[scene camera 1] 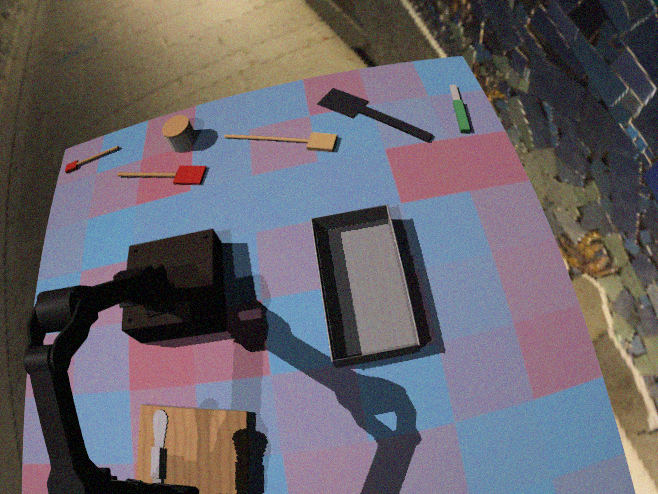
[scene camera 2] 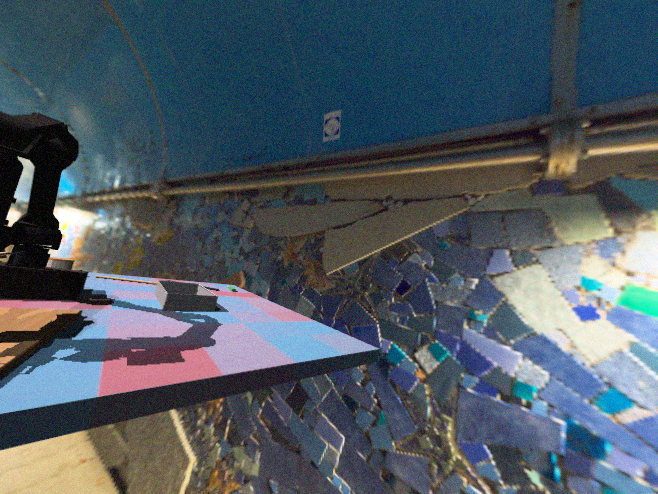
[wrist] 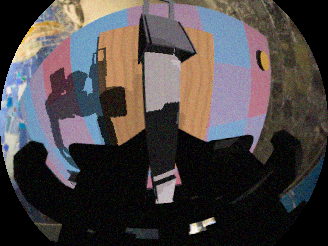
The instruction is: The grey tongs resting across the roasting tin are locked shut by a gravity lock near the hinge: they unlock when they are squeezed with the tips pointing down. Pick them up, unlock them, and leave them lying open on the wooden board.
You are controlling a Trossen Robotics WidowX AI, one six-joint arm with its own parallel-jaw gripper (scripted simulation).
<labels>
red spatula: scene camera 1 189,175; not seen in the wrist view (hidden by my gripper)
</labels>
